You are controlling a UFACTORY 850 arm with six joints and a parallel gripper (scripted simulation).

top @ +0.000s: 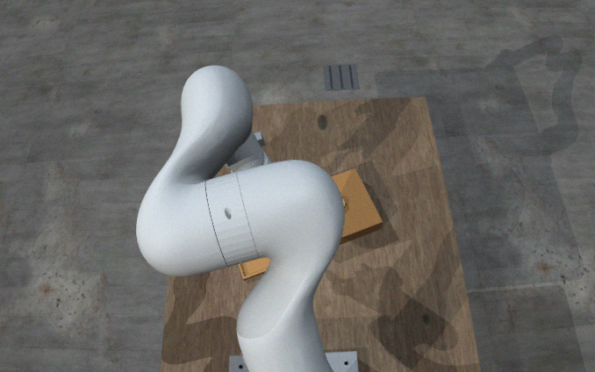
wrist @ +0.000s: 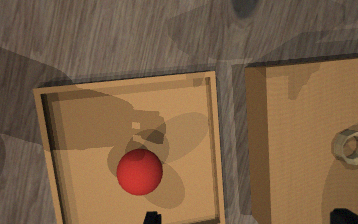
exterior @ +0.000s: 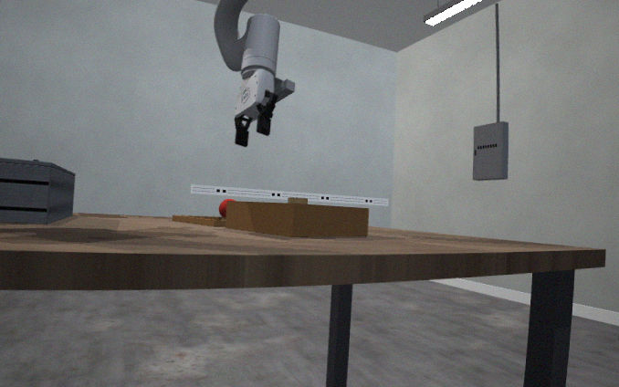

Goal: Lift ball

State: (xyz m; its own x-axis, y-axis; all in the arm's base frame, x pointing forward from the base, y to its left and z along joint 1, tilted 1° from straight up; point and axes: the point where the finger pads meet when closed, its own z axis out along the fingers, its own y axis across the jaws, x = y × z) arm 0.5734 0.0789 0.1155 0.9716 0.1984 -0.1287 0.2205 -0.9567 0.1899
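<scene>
My gripper is now 17 cm above the red ball, 4 cm to the right of it and 3 cm past it. Round my hand: shallow orange tray 20 cm below, 4 cm to the left, 3 cm behind; then orange block 18 cm to the right, 16 cm below, 4 cm ahead.
</scene>
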